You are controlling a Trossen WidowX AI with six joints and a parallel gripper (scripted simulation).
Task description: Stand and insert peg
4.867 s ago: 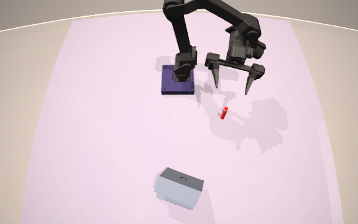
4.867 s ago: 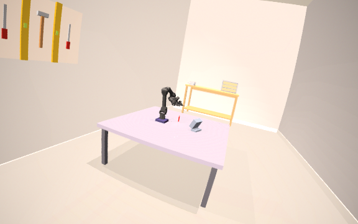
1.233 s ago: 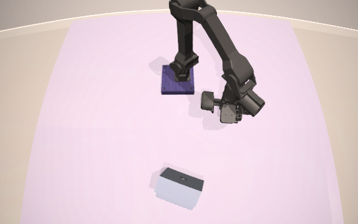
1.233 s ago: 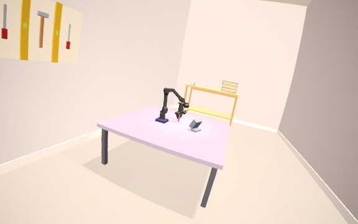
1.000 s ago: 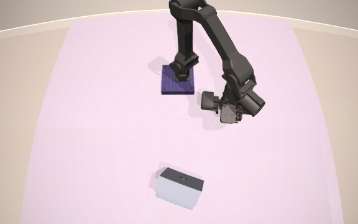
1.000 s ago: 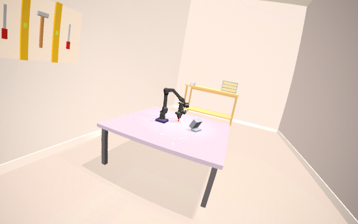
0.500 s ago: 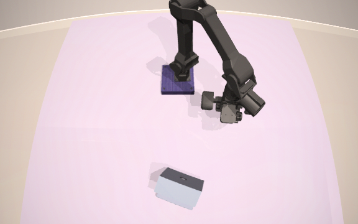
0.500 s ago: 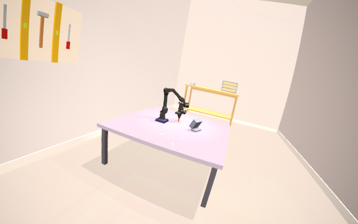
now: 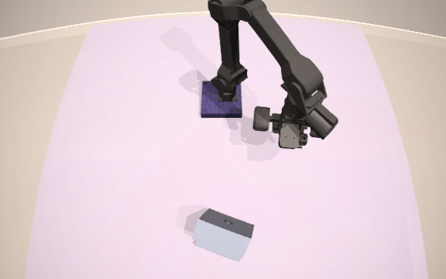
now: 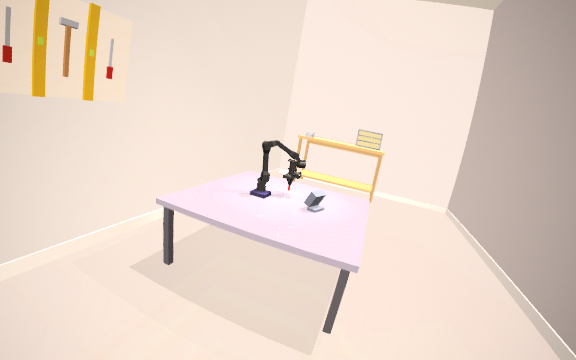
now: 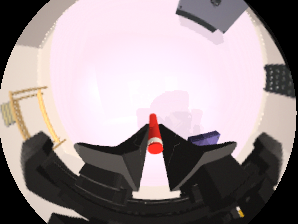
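My gripper tip is now 26 cm short of the grey sloped panel and 17 cm to the left of it. Also, from my gripper tip: peg 2 cm above.
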